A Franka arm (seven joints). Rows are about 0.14 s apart.
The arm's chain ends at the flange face. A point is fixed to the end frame.
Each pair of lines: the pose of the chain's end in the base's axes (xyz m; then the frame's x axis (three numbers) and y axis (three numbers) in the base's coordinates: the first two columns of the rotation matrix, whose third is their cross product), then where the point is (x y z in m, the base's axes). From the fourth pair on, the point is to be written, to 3 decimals.
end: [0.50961, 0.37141, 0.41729, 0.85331, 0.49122, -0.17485, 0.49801, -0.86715, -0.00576]
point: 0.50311 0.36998 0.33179
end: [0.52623, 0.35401, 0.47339, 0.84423, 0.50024, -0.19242, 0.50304, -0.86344, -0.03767]
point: 0.51704 0.35411 0.38813
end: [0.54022, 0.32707, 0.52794, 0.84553, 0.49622, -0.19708, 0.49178, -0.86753, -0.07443]
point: 0.52910 0.32979 0.44295
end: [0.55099, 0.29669, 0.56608, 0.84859, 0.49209, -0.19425, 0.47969, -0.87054, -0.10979]
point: 0.539 0.302 0.481
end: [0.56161, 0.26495, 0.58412, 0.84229, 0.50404, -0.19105, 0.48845, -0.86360, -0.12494]
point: 0.549 0.272 0.500
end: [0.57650, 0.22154, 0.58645, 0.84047, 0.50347, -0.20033, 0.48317, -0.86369, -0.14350]
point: 0.562 0.229 0.502
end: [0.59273, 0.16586, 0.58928, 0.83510, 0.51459, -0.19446, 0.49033, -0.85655, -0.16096]
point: 0.578 0.175 0.505
